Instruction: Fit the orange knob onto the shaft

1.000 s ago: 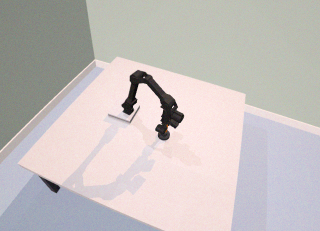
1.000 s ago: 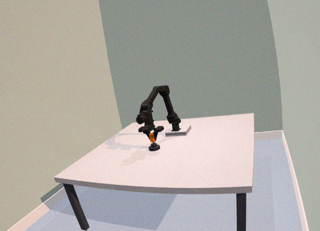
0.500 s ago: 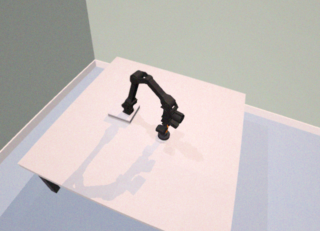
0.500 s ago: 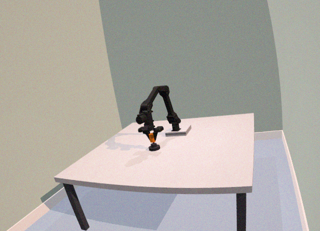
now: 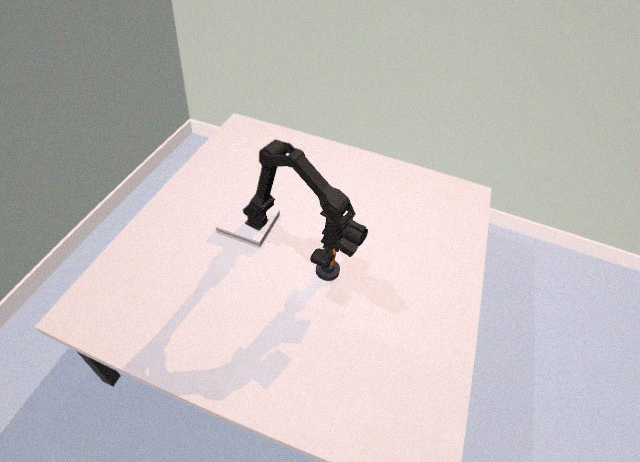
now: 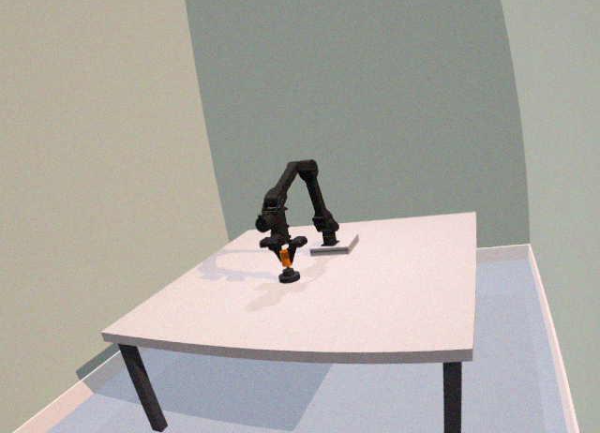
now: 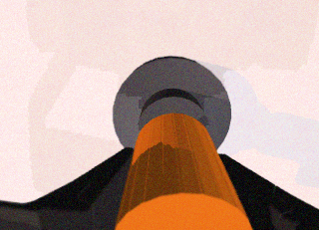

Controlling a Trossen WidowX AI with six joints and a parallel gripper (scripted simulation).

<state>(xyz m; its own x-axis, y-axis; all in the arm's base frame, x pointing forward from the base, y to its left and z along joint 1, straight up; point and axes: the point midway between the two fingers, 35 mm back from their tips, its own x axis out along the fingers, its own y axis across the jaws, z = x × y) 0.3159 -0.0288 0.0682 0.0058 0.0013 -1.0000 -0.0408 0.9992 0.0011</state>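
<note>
The orange knob is 2 cm above my gripper tip. Round my gripper tip: round pedestal: 4 cm below.
</note>
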